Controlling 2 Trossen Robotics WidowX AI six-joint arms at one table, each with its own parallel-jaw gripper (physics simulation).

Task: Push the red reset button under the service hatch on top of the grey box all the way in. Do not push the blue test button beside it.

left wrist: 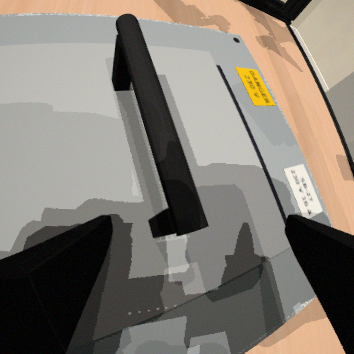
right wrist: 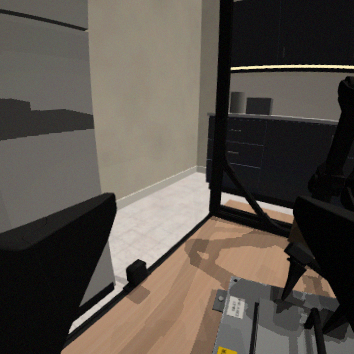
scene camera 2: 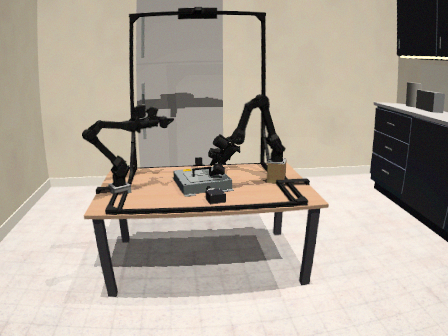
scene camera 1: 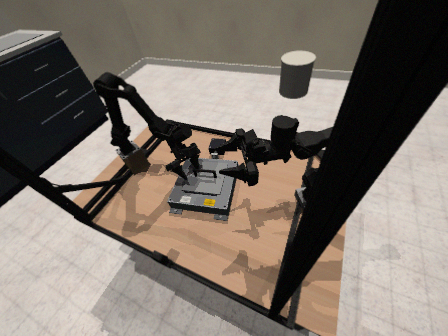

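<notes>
The grey box [scene camera 1: 192,206] [scene camera 2: 205,187] [left wrist: 50,30] [right wrist: 225,325] sits on the table. Its pale hatch [scene camera 1: 205,187] [left wrist: 50,150] [right wrist: 280,330] lies on top and carries a black bar handle [scene camera 1: 206,173] [scene camera 2: 201,168] [left wrist: 160,135] [right wrist: 317,332]. A thin dark line runs along the hatch's label side in the left wrist view. The red and blue buttons do not show. My left gripper [scene camera 1: 191,176] [scene camera 2: 216,173] [left wrist: 199,223] is open and low over the hatch, its fingers on either side of the handle's near end. My right gripper [scene camera 1: 219,161] [scene camera 2: 171,120] [right wrist: 206,203] is open and raised beside the box.
A yellow danger label [scene camera 1: 209,202] [left wrist: 255,87] and a white label [scene camera 1: 185,199] [left wrist: 303,190] sit on the box's edge strip. A small black block [scene camera 1: 217,145] [scene camera 2: 216,195] stands by the box. Black frame rails [scene camera 2: 200,209] run along the table [scene camera 2: 165,200].
</notes>
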